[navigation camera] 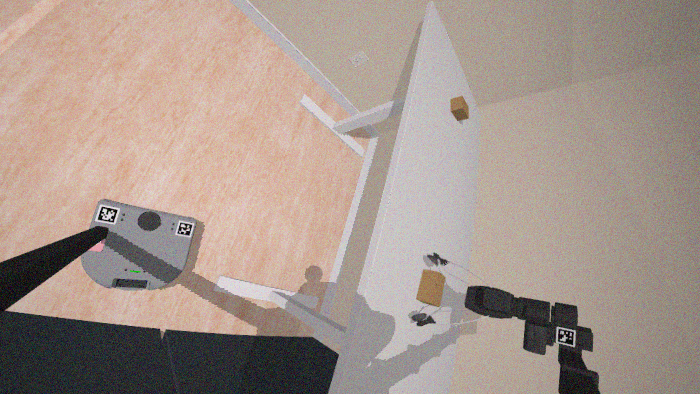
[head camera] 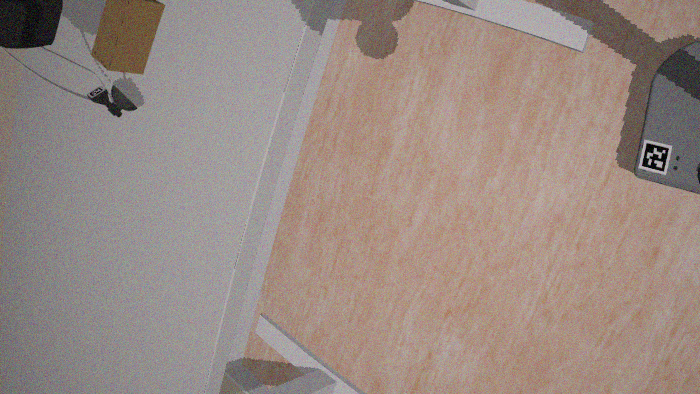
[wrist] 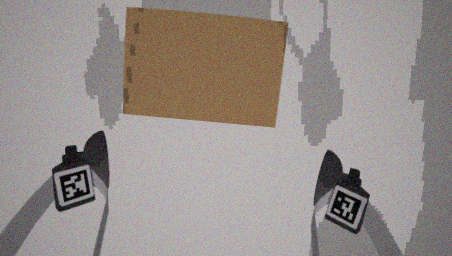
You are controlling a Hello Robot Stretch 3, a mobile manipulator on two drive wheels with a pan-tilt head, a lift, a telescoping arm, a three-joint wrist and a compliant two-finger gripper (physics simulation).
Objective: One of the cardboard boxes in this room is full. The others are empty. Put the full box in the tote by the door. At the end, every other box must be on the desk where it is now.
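Frame: origin at the robot's base, x right, y ahead, z up, level; metres.
Seen in the pictures: gripper, between the fingertips: (navigation camera: 420, 286) (head camera: 155, 37); robot's base, origin of its link: (navigation camera: 149, 220).
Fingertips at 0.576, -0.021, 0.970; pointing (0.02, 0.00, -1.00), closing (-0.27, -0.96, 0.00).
Pixels of each thing's top centre, then the offset from my fingertips to it, as dx, dy, dz. "*": a spot on its surface instead. Level surfaces: height alone.
- closed-looking brown cardboard box, centre of its top: (head camera: 108, 27) (navigation camera: 439, 289) +0.065, -0.007, +0.031
- white desk, height of its surface: dz -0.019
- second brown box, centre of its top: (navigation camera: 465, 107) +0.241, +0.719, +0.031
- wood floor, height of its surface: dz -0.969
- white desk leg, a spot on its surface: (navigation camera: 367, 117) * +0.318, +0.913, -0.613
- floor bar, a spot on its surface: (head camera: 535, 25) (navigation camera: 243, 286) * -0.084, -0.238, -0.944
A closed-looking brown cardboard box (head camera: 131, 36) (navigation camera: 431, 289) (wrist: 205, 67) stands on the white desk (head camera: 175, 200) (navigation camera: 400, 210) (wrist: 35, 60). My gripper (wrist: 214, 161) is open, with nothing between its fingertips in the wrist view; the box is just beyond them. In the navigation view the fingers are on either side of the box, apart from it. In the head view one finger shows beside the box. Finger shadows fall on the desk at both sides of the box. A second brown box (navigation camera: 459, 108) stands farther along the desk. The tote and door do not show. Which box is full cannot be told.
My base (head camera: 672, 115) (navigation camera: 100, 265) stands on the wood floor (head camera: 450, 200) (navigation camera: 225, 150) beside the desk. A white desk leg (navigation camera: 367, 117) and a floor bar (head camera: 535, 25) (navigation camera: 240, 288) show below the desk. A beige wall (navigation camera: 575, 200) runs behind the desk.
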